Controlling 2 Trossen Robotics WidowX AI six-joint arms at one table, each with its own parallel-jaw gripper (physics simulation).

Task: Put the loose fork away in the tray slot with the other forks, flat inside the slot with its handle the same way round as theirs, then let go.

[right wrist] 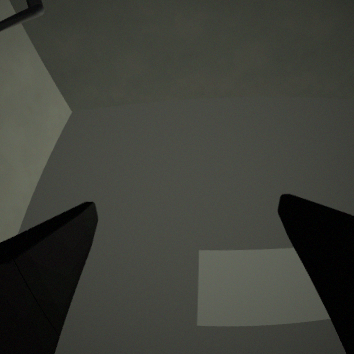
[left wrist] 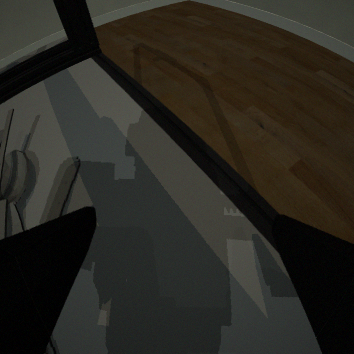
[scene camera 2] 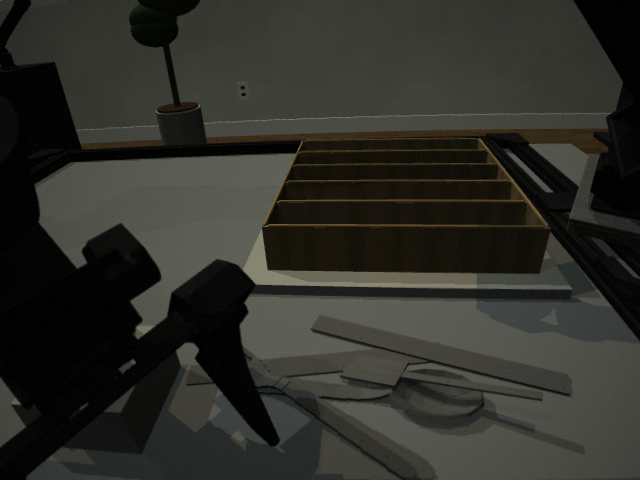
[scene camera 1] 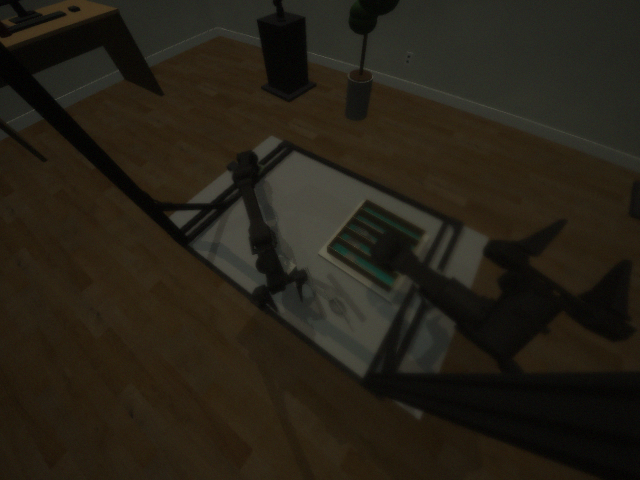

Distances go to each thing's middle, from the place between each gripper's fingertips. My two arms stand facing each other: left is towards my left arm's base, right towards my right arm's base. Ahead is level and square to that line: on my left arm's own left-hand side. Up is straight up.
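From my left hand, the wooden cutlery tray (scene camera 2: pixel 428 205) is 410 mm ahead and 90 mm to the right. Going by its middle, the wooden cutlery tray is nearer to my left hand than to my right hand.
Counted from my right hand, the wooden cutlery tray is 120 mm ahead, 310 mm to the left and 530 mm below.
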